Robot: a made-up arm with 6 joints.
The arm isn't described. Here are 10 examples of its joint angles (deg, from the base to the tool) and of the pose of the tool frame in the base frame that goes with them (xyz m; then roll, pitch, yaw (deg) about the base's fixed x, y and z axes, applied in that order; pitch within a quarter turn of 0, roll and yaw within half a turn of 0).
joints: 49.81 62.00 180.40 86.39 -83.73 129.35
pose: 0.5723 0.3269 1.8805 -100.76 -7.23 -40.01
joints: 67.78 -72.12 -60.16 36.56 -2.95 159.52
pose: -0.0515 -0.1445 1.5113 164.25 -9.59 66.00
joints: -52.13 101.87 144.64 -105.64 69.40 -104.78
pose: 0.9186 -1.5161 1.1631 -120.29 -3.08 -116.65
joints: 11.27 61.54 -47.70 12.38 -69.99 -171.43
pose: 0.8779 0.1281 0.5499 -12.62 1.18 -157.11
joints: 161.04 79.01 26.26 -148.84 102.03 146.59
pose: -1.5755 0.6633 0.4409 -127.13 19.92 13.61
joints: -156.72 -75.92 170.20 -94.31 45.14 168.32
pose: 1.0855 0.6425 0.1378 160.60 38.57 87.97
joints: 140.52 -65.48 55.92 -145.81 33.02 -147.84
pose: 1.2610 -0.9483 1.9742 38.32 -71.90 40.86
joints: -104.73 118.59 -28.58 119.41 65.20 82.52
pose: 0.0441 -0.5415 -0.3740 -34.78 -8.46 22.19
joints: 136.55 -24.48 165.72 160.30 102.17 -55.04
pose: 0.7314 -0.7963 1.7135 148.87 -70.58 -141.14
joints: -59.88 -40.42 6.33 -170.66 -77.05 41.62
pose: -0.2016 0.4194 2.5264 -30.36 -55.30 103.99
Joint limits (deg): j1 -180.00..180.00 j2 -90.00..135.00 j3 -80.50..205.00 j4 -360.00..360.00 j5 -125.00..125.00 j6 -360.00..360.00
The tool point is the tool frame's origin. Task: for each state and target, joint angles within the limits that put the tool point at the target. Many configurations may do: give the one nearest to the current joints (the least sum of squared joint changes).
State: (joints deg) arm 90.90 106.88 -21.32 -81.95 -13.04 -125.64
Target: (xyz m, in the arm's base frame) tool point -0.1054 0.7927 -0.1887
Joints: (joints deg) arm 93.34 94.42 -38.08 -80.75 -15.23 -125.64
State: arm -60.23 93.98 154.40 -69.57 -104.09 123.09
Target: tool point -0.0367 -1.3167 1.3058
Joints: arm -100.40 94.98 171.35 -71.66 -111.32 123.09
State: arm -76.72 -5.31 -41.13 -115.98 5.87 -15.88
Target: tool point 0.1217 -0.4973 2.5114
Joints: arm -76.42 -16.84 9.43 -116.07 -0.42 -15.88
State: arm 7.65 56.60 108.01 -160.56 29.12 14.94
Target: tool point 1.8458 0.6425 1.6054
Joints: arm 20.46 78.16 114.83 -161.46 36.53 14.94
